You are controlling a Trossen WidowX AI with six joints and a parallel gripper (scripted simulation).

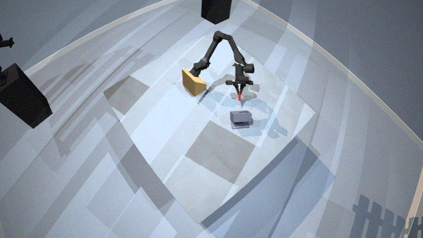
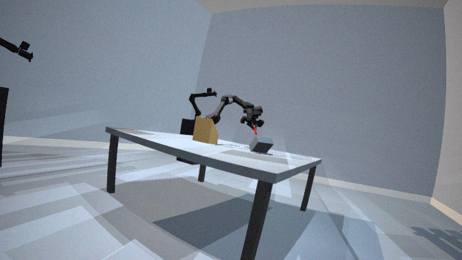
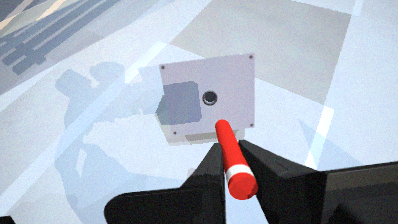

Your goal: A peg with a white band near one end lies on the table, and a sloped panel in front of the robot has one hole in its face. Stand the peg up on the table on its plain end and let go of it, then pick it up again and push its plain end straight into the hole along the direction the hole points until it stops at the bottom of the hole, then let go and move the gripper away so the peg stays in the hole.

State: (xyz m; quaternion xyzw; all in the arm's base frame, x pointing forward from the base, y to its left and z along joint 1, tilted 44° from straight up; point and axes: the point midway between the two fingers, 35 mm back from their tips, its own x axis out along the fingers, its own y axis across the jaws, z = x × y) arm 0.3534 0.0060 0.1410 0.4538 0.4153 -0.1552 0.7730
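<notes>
My gripper tip is now 100 mm above the grey panel block, 90 mm short of it and 70 mm to the left of it. From my gripper tip the other things lie so: red peg 10 mm to the left, 10 mm behind, 10 mm above.
</notes>
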